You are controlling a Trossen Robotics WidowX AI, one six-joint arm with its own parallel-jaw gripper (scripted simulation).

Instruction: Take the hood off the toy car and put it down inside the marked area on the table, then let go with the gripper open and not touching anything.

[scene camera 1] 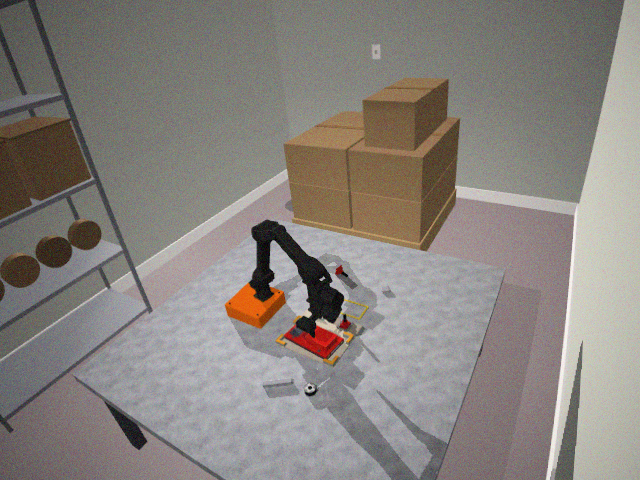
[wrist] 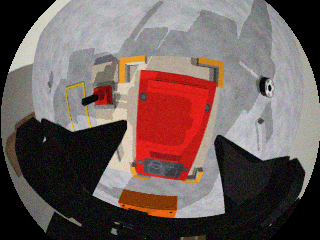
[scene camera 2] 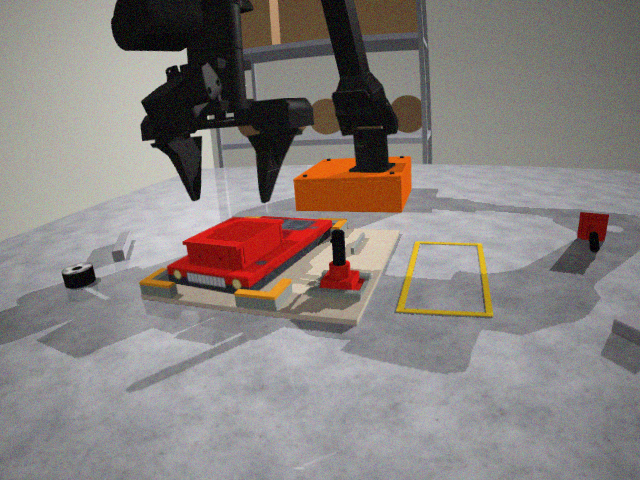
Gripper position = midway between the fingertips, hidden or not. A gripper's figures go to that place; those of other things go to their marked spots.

Scene:
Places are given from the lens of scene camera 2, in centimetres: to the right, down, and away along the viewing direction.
my gripper (scene camera 2: pixel 228 201): -10, -4, 45
hood (scene camera 2: pixel 235 243): -8, 0, 42
black wheel (scene camera 2: pixel 78 275): -28, 4, 46
The marked spots on the hood and the black wheel are 21 cm apart.

